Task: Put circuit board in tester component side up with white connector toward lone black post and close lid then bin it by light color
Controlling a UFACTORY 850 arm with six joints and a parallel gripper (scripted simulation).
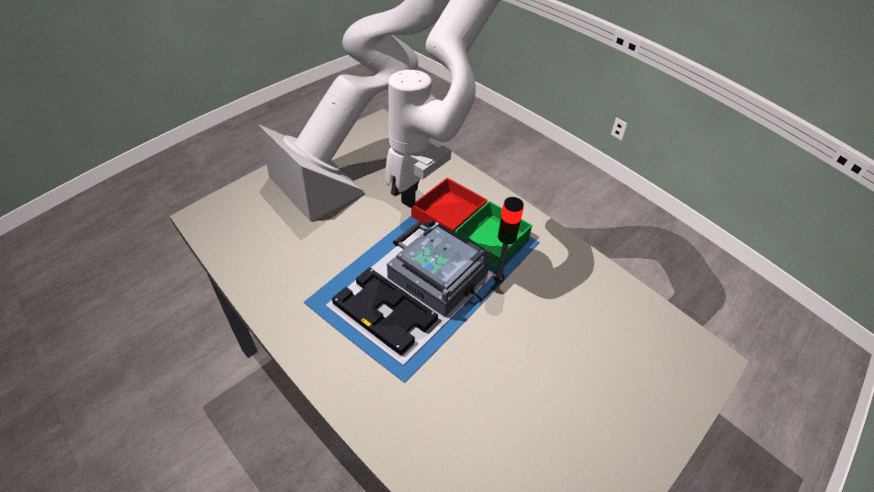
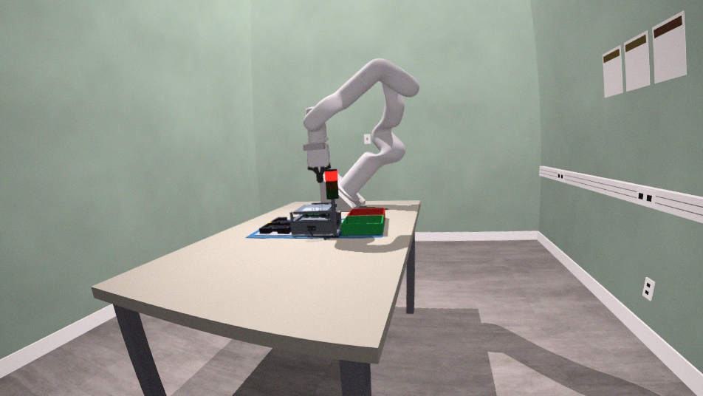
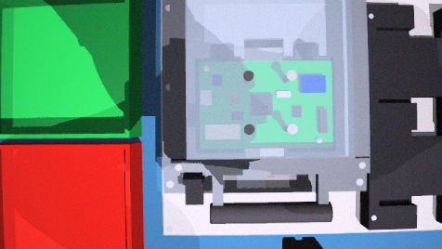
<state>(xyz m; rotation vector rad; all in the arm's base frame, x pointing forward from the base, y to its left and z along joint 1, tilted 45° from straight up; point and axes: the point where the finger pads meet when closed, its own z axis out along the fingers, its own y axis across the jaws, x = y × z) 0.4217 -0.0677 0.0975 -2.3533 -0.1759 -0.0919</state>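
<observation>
Right now my hand is 10 mm short of the black latch part, 60 mm to the right of it and 120 mm above it. Also, from my hand: red bin 50 mm behind, 190 mm to the left, 190 mm below; then lid 90 mm ahead, 10 mm to the left, 120 mm below; then green circuit board 80 mm ahead, 10 mm to the left, 140 mm below.
</observation>
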